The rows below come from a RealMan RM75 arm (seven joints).
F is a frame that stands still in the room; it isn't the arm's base.
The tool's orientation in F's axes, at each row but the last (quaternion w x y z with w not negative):
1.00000, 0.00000, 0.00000, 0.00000
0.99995, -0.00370, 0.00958, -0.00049
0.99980, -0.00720, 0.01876, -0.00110
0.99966, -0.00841, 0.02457, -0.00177
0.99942, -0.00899, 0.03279, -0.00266
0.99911, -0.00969, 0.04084, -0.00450
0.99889, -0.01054, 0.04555, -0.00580
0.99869, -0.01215, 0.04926, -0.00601
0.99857, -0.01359, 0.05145, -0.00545
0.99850, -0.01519, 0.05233, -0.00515
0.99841, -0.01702, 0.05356, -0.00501
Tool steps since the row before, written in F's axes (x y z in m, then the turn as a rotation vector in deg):
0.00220, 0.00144, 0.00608, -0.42, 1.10, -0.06
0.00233, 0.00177, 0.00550, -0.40, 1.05, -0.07
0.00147, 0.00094, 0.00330, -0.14, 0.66, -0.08
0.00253, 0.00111, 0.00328, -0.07, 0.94, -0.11
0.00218, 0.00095, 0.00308, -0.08, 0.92, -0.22
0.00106, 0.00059, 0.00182, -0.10, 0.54, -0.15
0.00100, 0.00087, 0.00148, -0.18, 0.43, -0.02
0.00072, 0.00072, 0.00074, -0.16, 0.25, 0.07
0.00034, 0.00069, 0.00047, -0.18, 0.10, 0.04
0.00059, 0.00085, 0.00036, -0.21, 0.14, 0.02
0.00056, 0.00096, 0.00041, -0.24, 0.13, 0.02
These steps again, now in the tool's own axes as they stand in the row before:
0.00220, 0.00144, 0.00608, -0.42, 1.10, -0.06
0.00222, 0.00173, 0.00556, -0.40, 1.05, -0.07
0.00134, 0.00090, 0.00337, -0.14, 0.66, -0.08
0.00236, 0.00106, 0.00342, -0.07, 0.94, -0.10
0.00197, 0.00090, 0.00323, -0.07, 0.92, -0.21
0.00090, 0.00056, 0.00191, -0.09, 0.54, -0.15
0.00085, 0.00085, 0.00158, -0.18, 0.43, -0.03
0.00063, 0.00071, 0.00082, -0.17, 0.25, 0.06
0.00028, 0.00068, 0.00052, -0.18, 0.10, 0.02
0.00054, 0.00084, 0.00044, -0.21, 0.14, 0.00
0.00050, 0.00095, 0.00050, -0.24, 0.13, 0.00

